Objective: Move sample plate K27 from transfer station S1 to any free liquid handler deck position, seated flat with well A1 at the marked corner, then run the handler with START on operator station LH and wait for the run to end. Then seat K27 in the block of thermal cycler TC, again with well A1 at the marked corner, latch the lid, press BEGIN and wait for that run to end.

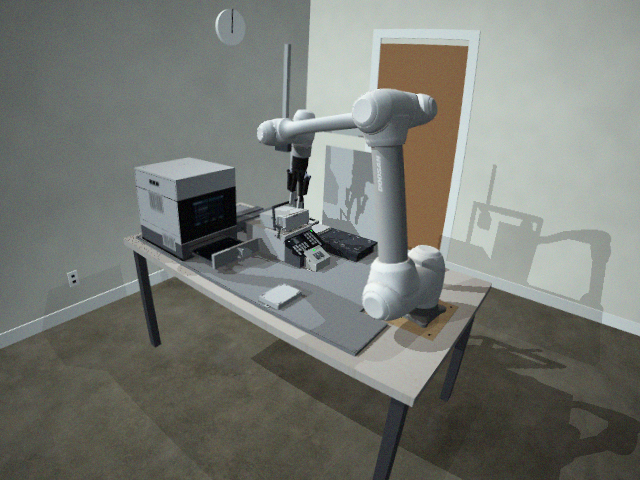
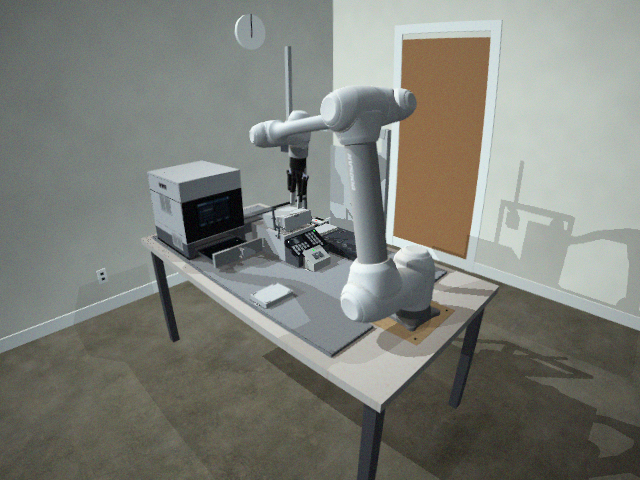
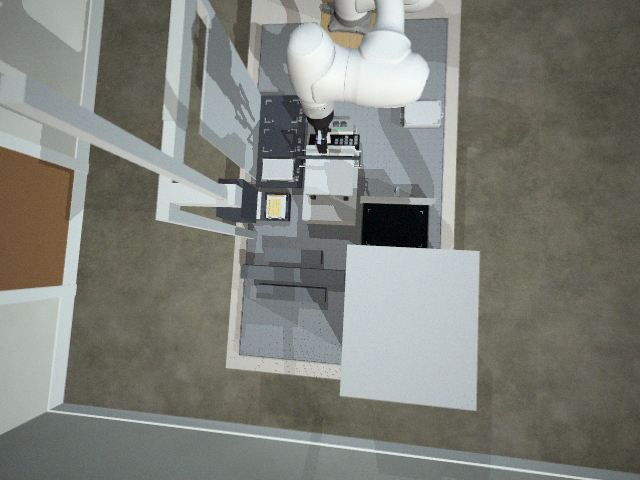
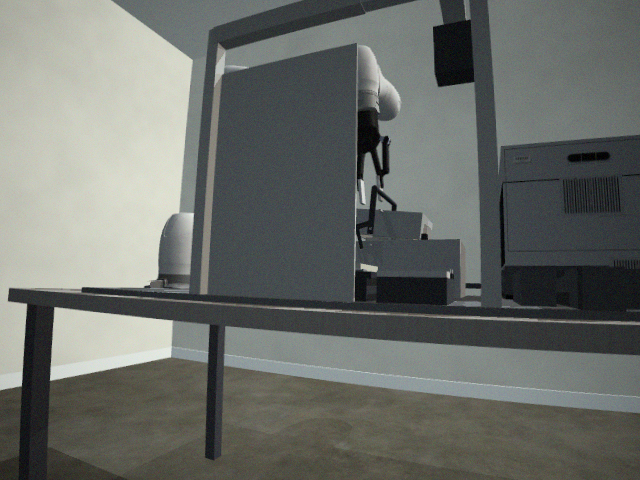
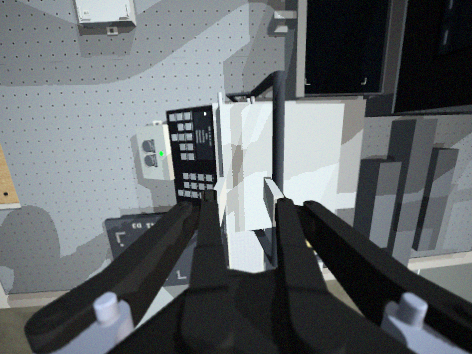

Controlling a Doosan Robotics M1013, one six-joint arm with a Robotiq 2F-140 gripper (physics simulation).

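Places are measured from the arm's base along level axes (x left, y ahead, z down), in millimetres.
Where they show: gripper, between the fingertips: (image 1: 295, 206) (image 2: 296, 206) (image 3: 326, 149) (image 5: 244, 188); arm's base, origin of its link: (image 1: 417, 309) (image 2: 409, 312) (image 3: 352, 14).
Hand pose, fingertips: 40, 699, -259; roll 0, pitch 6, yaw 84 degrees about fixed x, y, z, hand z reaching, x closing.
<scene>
Things, the pixels of their top centre, and the offset from my fingertips, as dx, dy, dz. Level surfaces: height alone.
- dark deck, height of its surface: dz +193
- white plate, centre of its top: (image 5: 246, 251) (image 3: 277, 169) (image 2: 324, 228) (image 1: 317, 228) -209, +47, +177
- yellow-topped plate, centre of its top: (image 3: 276, 205) -190, +195, +195
- small button box, centre of its top: (image 5: 150, 154) (image 3: 339, 123) (image 1: 317, 250) (image 2: 316, 249) +7, -168, +167
- white flat block, centre of its top: (image 1: 280, 293) (image 2: 271, 292) (image 3: 422, 113) +325, -285, +226
My gripper (image 1: 296, 202) (image 2: 296, 204) (image 3: 321, 147) (image 4: 371, 193) (image 5: 244, 188) is partly open and empty, pointing down above the boxy device with keypad and lid. The device's black handle bar (image 5: 278, 130) (image 4: 373, 198) stands up close to the fingertips; contact is not clear. Its white lid (image 1: 292, 218) (image 3: 330, 176) looks lowered; the latch state is unclear. The dark deck (image 1: 346, 242) (image 3: 281, 124) (image 5: 129, 237) with corner marks carries a white plate (image 3: 278, 169). A yellow-topped plate (image 3: 275, 206) sits in a dark nest. K27's label is unreadable.
A small button box (image 1: 317, 258) (image 3: 340, 125) (image 5: 155, 152) with a green light stands before the keypad. A white flat block (image 1: 280, 296) (image 3: 422, 113) lies near the table edge. A large instrument (image 1: 206, 178) (image 3: 410, 325), an upright panel (image 3: 227, 98) (image 4: 281, 180) and frame posts stand around.
</scene>
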